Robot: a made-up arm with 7 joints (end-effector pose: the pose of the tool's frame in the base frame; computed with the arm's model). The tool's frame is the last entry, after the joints.
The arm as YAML. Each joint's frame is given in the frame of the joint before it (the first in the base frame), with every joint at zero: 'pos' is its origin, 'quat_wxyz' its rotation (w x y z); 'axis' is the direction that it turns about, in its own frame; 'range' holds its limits. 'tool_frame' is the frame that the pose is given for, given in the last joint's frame.
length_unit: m
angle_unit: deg
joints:
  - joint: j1
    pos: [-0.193, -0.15, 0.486]
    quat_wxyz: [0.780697, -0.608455, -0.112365, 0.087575]
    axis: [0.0, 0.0, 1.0]
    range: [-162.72, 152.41]
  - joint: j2
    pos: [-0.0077, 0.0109, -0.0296]
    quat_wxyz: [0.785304, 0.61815, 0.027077, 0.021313]
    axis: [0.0, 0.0, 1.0]
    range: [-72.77, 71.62]
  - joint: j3
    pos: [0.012, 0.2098, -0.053]
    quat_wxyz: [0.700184, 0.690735, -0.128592, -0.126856]
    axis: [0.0, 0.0, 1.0]
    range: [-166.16, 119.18]
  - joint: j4
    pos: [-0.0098, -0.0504, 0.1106]
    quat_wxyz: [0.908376, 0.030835, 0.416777, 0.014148]
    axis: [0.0, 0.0, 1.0]
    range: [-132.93, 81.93]
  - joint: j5
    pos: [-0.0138, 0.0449, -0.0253]
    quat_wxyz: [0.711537, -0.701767, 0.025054, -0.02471]
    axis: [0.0, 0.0, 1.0]
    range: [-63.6, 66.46]
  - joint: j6
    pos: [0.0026, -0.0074, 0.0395]
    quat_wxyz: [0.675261, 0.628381, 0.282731, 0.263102]
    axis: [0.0, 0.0, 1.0]
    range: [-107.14, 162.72]
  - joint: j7
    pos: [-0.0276, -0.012, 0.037]
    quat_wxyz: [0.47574, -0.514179, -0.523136, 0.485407]
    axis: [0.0, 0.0, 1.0]
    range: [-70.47, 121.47]
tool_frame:
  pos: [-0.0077, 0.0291, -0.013]
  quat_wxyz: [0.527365, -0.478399, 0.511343, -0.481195]
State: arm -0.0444 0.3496 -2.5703 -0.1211 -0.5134 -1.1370 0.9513
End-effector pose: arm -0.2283 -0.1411 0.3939 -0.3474 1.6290 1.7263
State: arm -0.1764 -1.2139 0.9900 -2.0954 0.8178 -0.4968 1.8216
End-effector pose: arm -0.0592 -0.1914 0.3797 -0.6764 -0.2166 0.0017
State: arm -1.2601 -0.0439 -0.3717 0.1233 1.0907 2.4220 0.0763
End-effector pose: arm -0.2092 -0.0311 0.4498 2.0528 0.3895 1.5374
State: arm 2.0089 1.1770 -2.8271 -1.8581 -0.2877 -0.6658 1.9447
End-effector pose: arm -0.1083 -0.2346 0.6515 -0.9701 -1.0912 0.5245
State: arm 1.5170 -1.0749 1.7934 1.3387 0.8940 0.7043 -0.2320
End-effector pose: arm -0.3017 -0.2051 0.4283 -0.1720 -0.0765 2.2246
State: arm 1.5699 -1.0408 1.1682 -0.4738 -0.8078 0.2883 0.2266
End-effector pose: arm -0.2945 -0.1164 0.4246 -1.4282 -0.5683 -0.3070
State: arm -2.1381 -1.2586 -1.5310 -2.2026 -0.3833 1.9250 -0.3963
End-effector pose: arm -0.1878 -0.1005 0.6914 1.6671 0.9930 0.5782
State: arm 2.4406 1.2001 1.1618 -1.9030 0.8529 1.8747 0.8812
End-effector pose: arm -0.1894 -0.1149 0.6940 -0.0934 2.4530 -0.0360
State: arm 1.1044 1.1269 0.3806 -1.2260 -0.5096 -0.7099 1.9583
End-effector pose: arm -0.2755 -0.1547 0.5397 0.3053 -1.0905 2.2988
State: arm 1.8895 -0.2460 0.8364 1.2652 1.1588 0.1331 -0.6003
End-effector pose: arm -0.3088 -0.1794 0.5928 0.3125 0.4457 1.5754
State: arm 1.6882 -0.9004 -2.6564 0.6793 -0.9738 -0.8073 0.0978
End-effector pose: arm -0.2074 -0.1647 0.4622 0.5641 -1.7418 0.6815
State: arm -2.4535 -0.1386 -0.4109 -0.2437 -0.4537 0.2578 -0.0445
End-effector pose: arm -0.1517 -0.0739 0.5377 1.3639 -1.5862 -0.5602
